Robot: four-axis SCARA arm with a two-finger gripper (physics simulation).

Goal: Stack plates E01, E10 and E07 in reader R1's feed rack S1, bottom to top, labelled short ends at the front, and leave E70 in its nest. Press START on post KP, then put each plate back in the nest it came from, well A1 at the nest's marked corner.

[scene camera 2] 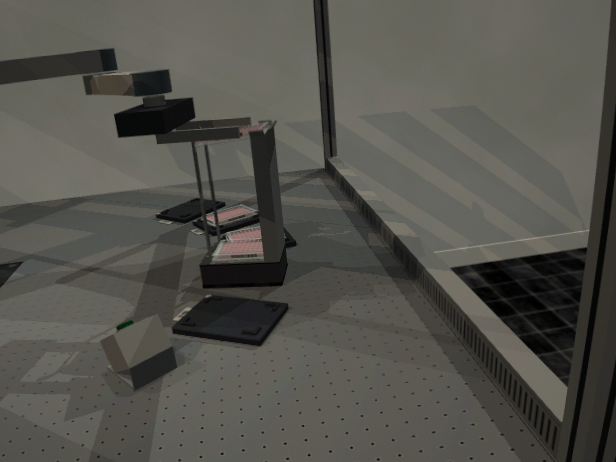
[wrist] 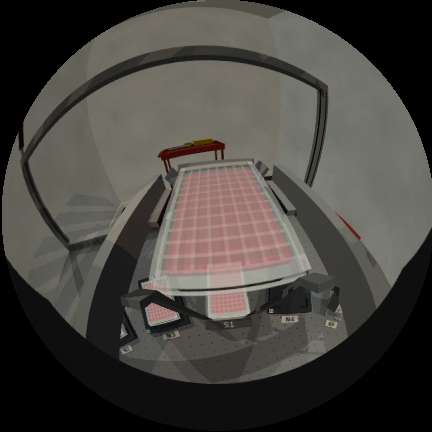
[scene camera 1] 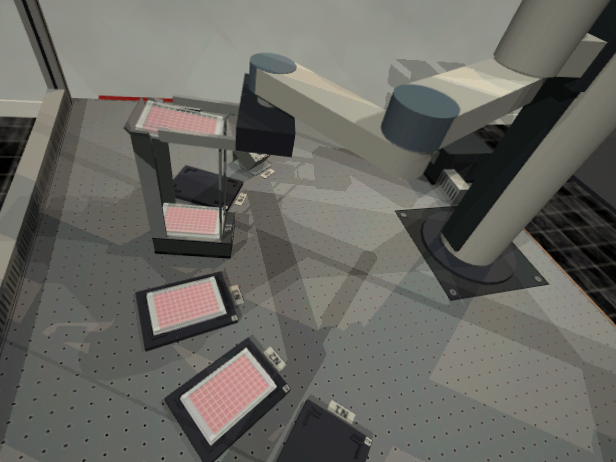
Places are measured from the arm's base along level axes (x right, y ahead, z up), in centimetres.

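Where they show: gripper, fingertip midpoint: [scene camera 2: 245, 126] [wrist: 218, 176] [scene camera 1: 166, 116]; arm's base, link origin: [scene camera 1: 464, 248].
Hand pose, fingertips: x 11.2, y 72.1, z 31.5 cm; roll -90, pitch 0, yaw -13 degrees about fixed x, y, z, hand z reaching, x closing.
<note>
Each offset is from my fingertips to the top centre of the thing. "*": to the spot under its first point.
My gripper [scene camera 1: 166, 117] [scene camera 2: 245, 126] [wrist: 218, 176] is shut on a pink-welled plate @(dz +0.1, dx -0.5, dy -2.3 cm) [scene camera 1: 181, 120] [wrist: 225, 225], level at the top of rack S1 @(dz +0.1, dx -0.7, dy -2.9 cm) [scene camera 1: 143, 180] [scene camera 2: 267, 195], between its dark post and thin rods. Another plate @(dz -23.4, dx -0.5, dy -2.3 cm) [scene camera 1: 192, 220] [scene camera 2: 240, 250] [wrist: 228, 302] sits in the rack's base. Nest N3 @(* dz -29.0, dx -20.1, dy +7.4 cm) [scene camera 1: 142, 320] holds a plate @(dz -27.6, dx -18.4, dy -0.2 cm) [scene camera 1: 186, 304] [wrist: 163, 310]; nest N2 @(* dz -29.0, dx -36.3, dy +2.1 cm) [scene camera 1: 176, 407] holds a plate @(dz -27.6, dx -36.1, dy -6.1 cm) [scene camera 1: 229, 395] [scene camera 2: 230, 215]. Nests N4 @(dz -28.4, dx +16.5, dy -6.5 cm) [scene camera 1: 205, 186] [scene camera 2: 230, 320] and N1 @(dz -28.4, dx -49.8, dy -17.1 cm) [scene camera 1: 320, 435] [scene camera 2: 190, 210] are bare. Post KP @(dz -21.8, dx +26.9, dy -20.6 cm) [scene camera 1: 252, 160] [scene camera 2: 140, 347] has a green button @(dz -22.7, dx +25.2, dy -21.9 cm) [scene camera 2: 124, 325]. Plate codes are unreadable.
The arm's column [scene camera 1: 530, 165] stands at the right in scene camera 1, a dark box @(* dz -18.7, dx +17.1, dy -82.6 cm) [scene camera 1: 462, 147] partly behind it. A slotted ledge [scene camera 1: 32, 200] [scene camera 2: 440, 285] runs along the table edge. A red trolley [wrist: 192, 149] stands beyond the rack.
</note>
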